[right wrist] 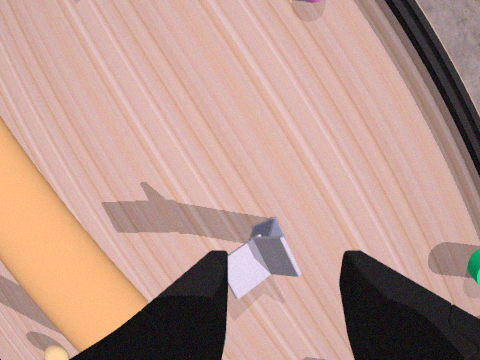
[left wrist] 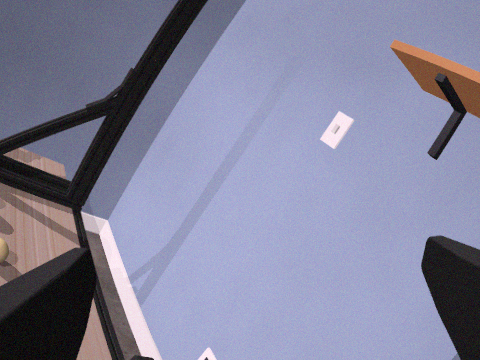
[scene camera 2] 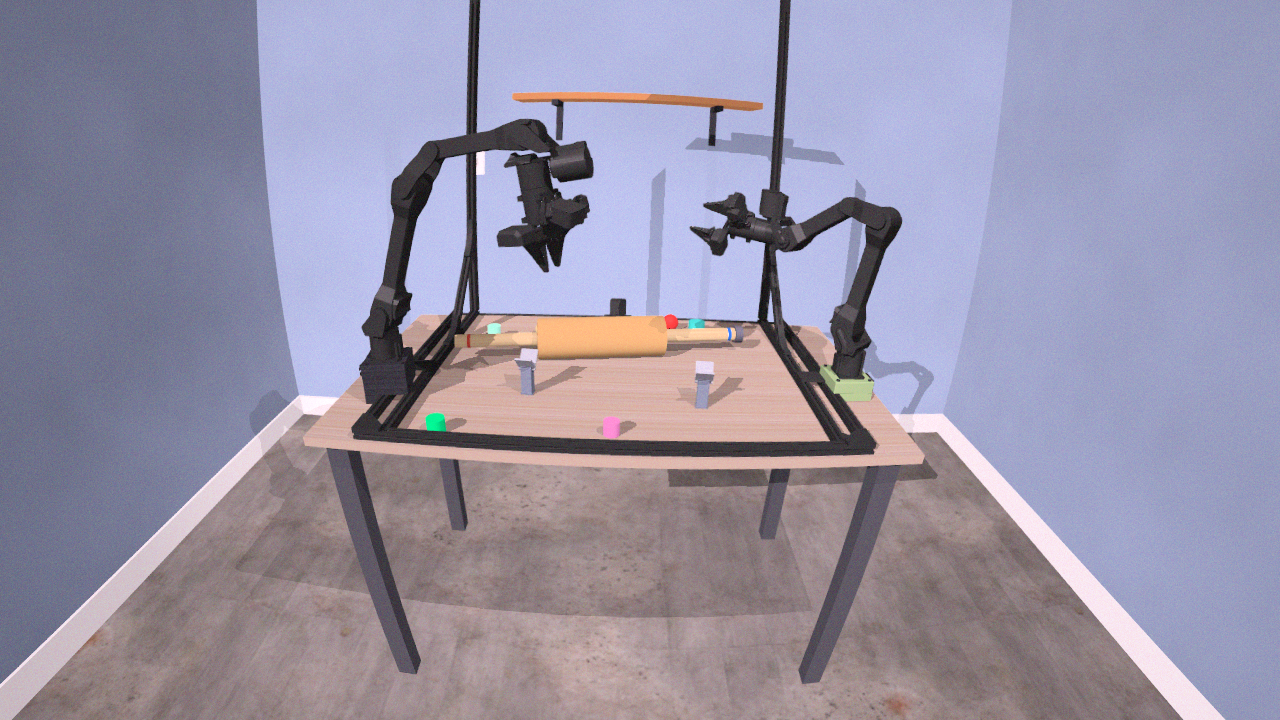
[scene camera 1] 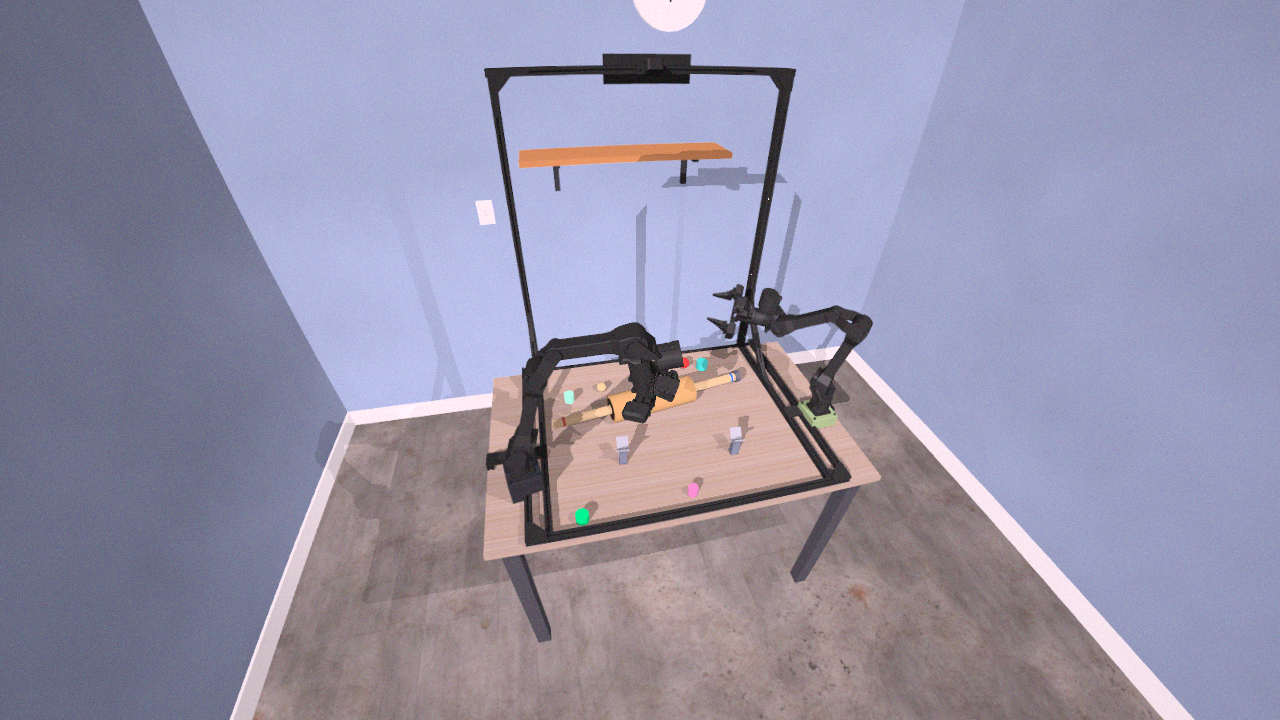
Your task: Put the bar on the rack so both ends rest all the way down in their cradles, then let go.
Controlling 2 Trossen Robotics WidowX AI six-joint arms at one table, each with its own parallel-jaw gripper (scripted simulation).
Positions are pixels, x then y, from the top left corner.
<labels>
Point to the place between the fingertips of my left gripper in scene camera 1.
At 709,306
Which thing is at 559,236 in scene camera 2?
My right gripper.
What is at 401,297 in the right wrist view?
My right gripper.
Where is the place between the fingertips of my right gripper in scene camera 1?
650,411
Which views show my left gripper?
The left wrist view, scene camera 2 and scene camera 1 only.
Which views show the wooden rolling pin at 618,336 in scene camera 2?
The right wrist view, scene camera 2 and scene camera 1 only.
</labels>
